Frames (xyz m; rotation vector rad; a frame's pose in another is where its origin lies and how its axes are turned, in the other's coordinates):
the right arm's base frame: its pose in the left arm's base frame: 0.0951 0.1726 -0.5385 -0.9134 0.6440 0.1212
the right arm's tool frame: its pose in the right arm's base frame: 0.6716 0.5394 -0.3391 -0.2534 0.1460 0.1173
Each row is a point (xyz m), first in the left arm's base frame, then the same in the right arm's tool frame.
Working: the left arm's base frame: its pose in the right arm's tool frame: -1.1656 -0.9082 -0.0051 1.1357 -0.8311 -0.2469

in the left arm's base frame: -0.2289 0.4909 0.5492
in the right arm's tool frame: -1.8140 -0.9509 0.4105
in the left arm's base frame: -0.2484 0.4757 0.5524
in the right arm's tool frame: -1.8261 -0.9486 0.3889
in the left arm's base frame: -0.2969 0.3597 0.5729
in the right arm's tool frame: -1.8473 -0.9855 0.2688
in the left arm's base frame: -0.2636 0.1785 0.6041
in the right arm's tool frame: -1.8052 -1.1046 0.1310
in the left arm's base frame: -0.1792 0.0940 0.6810
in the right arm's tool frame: -1.7818 -1.2429 0.1088
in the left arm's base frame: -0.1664 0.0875 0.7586
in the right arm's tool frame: -1.8254 -1.3073 0.1219
